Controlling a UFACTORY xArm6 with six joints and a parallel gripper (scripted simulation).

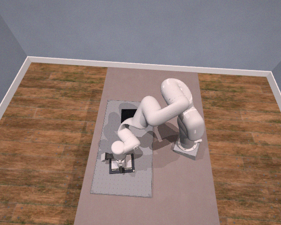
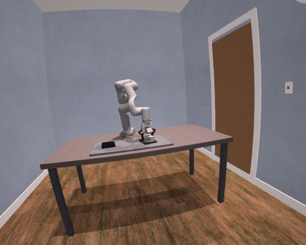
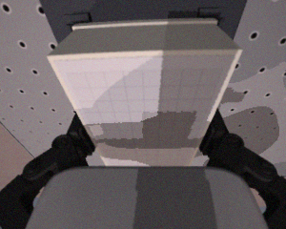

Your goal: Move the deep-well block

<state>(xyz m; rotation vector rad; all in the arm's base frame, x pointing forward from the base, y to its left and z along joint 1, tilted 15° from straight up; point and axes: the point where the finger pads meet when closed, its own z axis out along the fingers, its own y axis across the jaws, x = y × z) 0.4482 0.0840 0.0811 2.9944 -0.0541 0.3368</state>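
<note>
My gripper is now right at the white deep-well block. Also, from my hand: black plate nest N2: 350 mm to the right, 110 mm behind, 20 mm below; dark plate nest N1: 20 mm below.
</note>
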